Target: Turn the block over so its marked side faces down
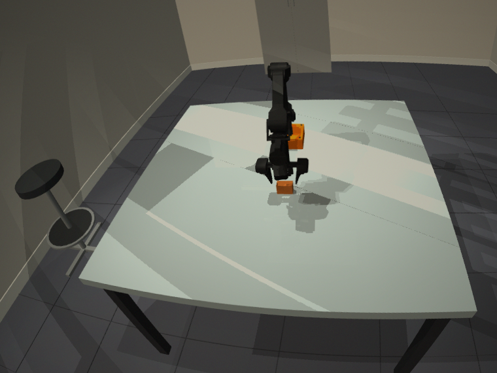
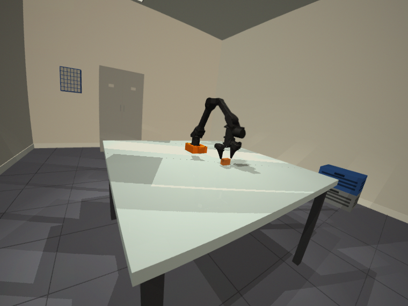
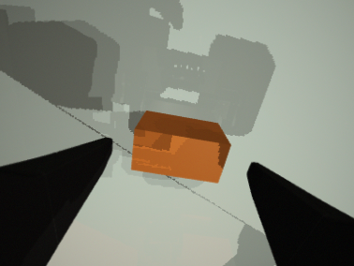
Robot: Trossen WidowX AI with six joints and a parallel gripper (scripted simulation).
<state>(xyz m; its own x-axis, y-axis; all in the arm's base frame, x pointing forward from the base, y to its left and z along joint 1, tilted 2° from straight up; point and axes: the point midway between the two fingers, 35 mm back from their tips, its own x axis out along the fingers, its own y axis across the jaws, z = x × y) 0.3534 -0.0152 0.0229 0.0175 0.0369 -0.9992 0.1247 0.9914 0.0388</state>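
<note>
Right now my gripper tip is 2 cm above the orange block and 1 cm past it.
</note>
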